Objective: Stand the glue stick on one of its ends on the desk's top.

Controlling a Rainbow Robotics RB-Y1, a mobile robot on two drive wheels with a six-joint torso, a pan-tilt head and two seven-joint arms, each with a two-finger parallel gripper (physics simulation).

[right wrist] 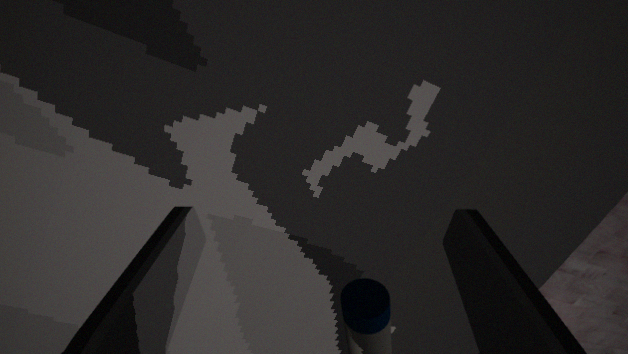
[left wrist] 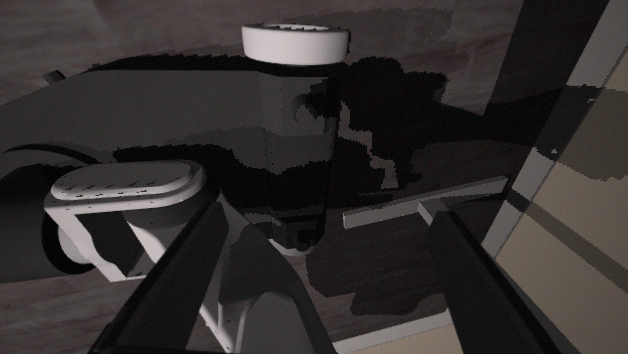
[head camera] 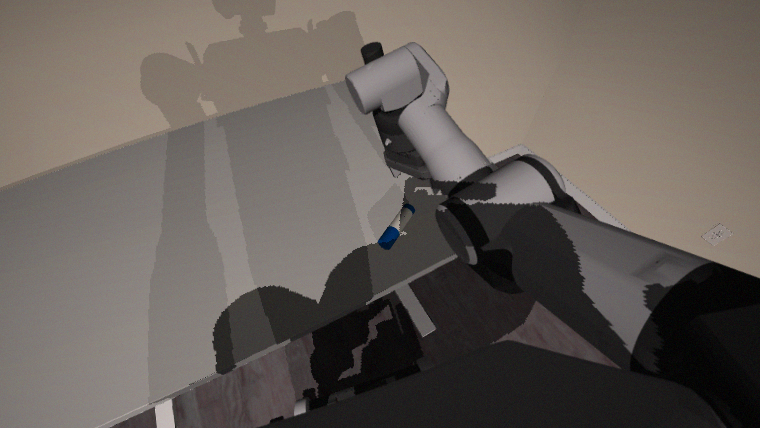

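The glue stick, white with a blue band at each end, lies on its side on the desk's top, near the desk's front edge in the head view. In the right wrist view it shows at the bottom, cut off by the frame. My right gripper is open and empty. The glue stick lies behind its fingertips in that view, nearer the finger on the picture's right. In the head view the right gripper is mostly hidden by its arm. My left gripper is open and empty, away from the glue stick.
My right arm reaches over the desk's right end in the head view. The wall stands beyond the desk. The left wrist view shows the robot's base, the floor and a pale bar.
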